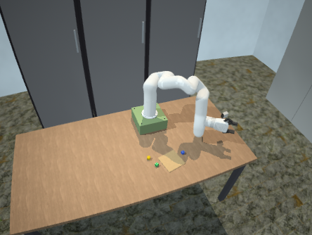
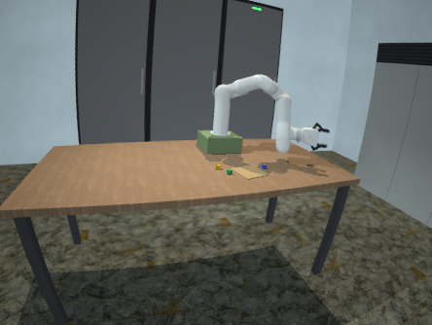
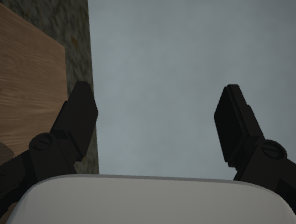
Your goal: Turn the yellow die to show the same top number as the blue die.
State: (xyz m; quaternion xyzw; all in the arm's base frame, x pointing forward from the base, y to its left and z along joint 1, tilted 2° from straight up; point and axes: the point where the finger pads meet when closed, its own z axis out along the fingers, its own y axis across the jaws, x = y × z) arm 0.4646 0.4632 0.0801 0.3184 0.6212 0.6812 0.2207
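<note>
My hand is 13 cm past the yellow die, 62 cm to the left of it and 17 cm above it. Round my hand: blue die (7 cm behind, 38 cm to the right, 17 cm below); tan mat (5 cm behind, 48 cm to the right, 17 cm below); green die (5 cm behind, 60 cm to the right, 17 cm below).
</note>
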